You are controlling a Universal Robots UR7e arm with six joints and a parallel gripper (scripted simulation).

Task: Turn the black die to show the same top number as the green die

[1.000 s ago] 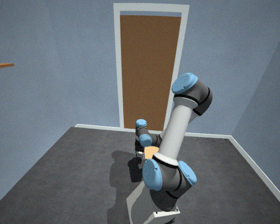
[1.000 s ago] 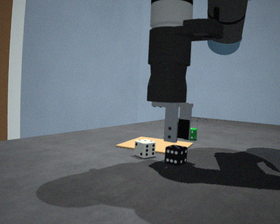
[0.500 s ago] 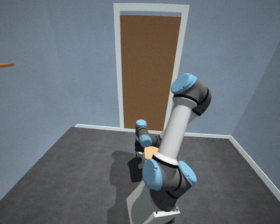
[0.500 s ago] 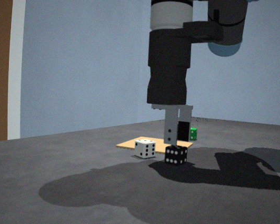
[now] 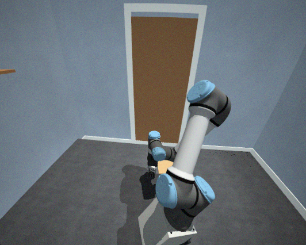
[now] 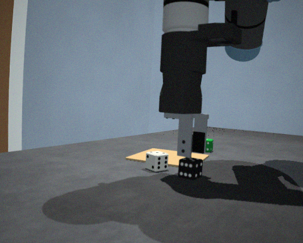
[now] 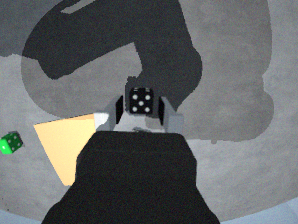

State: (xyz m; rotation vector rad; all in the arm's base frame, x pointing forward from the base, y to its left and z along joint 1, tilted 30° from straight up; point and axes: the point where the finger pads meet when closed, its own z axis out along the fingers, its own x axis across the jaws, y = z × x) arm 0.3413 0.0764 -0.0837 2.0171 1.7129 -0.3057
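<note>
Now: the black die 40 mm below my hand. Also, from my hand: white die: 70 mm ahead, 20 mm to the right, 40 mm below; then tan mat: 80 mm ahead, 120 mm to the right, 50 mm below; then green die: 40 mm ahead, 270 mm to the right, 40 mm below.
</note>
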